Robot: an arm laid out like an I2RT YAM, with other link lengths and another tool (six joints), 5 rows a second.
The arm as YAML. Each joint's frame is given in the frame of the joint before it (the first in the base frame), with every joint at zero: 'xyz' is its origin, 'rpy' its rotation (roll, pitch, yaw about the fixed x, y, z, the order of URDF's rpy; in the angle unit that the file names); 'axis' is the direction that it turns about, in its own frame. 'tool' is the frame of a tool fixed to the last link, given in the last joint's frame.
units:
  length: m
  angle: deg
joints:
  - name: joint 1
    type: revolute
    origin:
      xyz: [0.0, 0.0, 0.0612]
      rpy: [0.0, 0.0, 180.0]
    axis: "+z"
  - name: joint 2
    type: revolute
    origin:
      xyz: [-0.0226, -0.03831, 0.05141]
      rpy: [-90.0, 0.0, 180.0]
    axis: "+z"
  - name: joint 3
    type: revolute
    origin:
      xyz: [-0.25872, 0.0, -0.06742]
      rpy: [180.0, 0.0, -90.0]
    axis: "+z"
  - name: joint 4
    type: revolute
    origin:
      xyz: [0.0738, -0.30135, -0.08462]
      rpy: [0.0, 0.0, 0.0]
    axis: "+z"
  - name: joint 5
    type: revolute
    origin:
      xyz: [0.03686, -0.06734, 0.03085]
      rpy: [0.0, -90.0, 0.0]
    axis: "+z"
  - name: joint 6
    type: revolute
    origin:
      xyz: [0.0, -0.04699, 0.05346]
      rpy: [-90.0, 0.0, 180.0]
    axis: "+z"
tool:
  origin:
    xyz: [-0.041, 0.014, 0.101]
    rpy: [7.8, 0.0, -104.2]
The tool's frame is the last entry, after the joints.
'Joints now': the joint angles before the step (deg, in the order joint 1, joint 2, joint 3, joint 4, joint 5, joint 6). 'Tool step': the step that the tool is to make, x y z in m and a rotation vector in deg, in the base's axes. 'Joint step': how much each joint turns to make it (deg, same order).
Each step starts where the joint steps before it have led.
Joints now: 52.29 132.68 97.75 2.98 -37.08 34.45
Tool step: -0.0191 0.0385 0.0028 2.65 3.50 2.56
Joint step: 2.79 5.18 7.54 0.75 -2.03 4.96
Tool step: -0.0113 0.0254 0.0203 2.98 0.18 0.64
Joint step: 2.00 1.69 4.66 1.20 0.40 2.87
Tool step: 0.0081 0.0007 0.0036 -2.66 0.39 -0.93
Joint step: -0.29 1.70 5.24 -6.55 1.07 -0.93
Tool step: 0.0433 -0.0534 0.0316 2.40 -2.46 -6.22
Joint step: -5.34 -9.97 -11.95 5.26 1.05 -0.17
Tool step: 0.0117 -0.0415 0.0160 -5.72 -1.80 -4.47
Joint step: -2.02 -6.63 -3.97 -8.22 4.48 -4.06
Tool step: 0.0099 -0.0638 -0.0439 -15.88 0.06 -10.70
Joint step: -1.13 -2.81 -5.13 -10.98 13.87 -2.90
